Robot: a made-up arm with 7 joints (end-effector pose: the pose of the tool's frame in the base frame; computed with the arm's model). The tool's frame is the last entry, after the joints.
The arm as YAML. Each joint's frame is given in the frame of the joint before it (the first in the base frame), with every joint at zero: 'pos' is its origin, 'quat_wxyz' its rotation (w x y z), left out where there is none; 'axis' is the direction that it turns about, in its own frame. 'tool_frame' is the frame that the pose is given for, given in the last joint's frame.
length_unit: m
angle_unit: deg
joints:
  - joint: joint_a
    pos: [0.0, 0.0, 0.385]
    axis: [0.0, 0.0, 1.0]
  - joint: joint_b
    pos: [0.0, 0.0, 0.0]
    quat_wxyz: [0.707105, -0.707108, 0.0, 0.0]
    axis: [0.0, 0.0, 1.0]
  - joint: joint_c
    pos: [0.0, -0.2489, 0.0]
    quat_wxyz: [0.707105, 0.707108, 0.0, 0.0]
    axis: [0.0, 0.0, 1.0]
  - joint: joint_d
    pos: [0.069, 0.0, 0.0]
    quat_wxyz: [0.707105, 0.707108, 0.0, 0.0]
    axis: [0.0, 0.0, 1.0]
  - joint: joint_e
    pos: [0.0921, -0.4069, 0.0]
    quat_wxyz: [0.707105, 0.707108, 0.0, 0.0]
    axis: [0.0, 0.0, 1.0]
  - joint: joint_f
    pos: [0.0, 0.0, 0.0]
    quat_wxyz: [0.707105, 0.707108, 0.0, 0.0]
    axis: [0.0, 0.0, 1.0]
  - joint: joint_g
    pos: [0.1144, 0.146, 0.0]
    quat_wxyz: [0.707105, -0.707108, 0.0, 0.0]
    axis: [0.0, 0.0, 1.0]
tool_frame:
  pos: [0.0, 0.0, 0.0]
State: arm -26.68 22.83 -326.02 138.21 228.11 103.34 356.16
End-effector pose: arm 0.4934 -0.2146 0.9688 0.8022 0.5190 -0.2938 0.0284
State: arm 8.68 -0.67 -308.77 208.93 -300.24 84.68 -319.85
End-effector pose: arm -0.2145 -0.1252 1.0872 0.7601 -0.3255 -0.4844 -0.2857
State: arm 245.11 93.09 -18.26 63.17 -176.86 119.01 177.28
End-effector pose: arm -0.2867 -0.1617 -0.1801 0.6623 0.4814 -0.5190 0.2456
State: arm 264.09 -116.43 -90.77 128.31 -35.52 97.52 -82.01
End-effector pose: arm -0.4376 0.4779 0.0602 0.4566 0.2261 -0.7417 0.4361
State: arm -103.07 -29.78 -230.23 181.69 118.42 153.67 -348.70
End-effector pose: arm -0.1036 0.3517 0.8597 0.1636 -0.4238 -0.8701 0.1913
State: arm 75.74 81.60 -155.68 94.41 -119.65 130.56 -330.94
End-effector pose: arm 0.1340 0.3662 0.9262 0.5941 -0.4860 -0.6410 0.0002
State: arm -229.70 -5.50 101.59 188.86 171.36 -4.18 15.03
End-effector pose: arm 0.0245 -0.0590 1.1742 0.4883 -0.0451 0.0261 -0.8711
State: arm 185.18 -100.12 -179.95 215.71 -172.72 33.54 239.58
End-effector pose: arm 0.7300 0.0678 0.5989 0.5504 -0.2141 0.1644 -0.7901
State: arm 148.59 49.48 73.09 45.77 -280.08 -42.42 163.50
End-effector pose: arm -0.3990 -0.2208 0.1715 0.1904 0.8755 -0.4271 -0.1218
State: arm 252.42 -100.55 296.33 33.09 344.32 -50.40 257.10
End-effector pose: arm -0.3930 0.2307 0.6467 0.8711 -0.0101 -0.4301 -0.2368
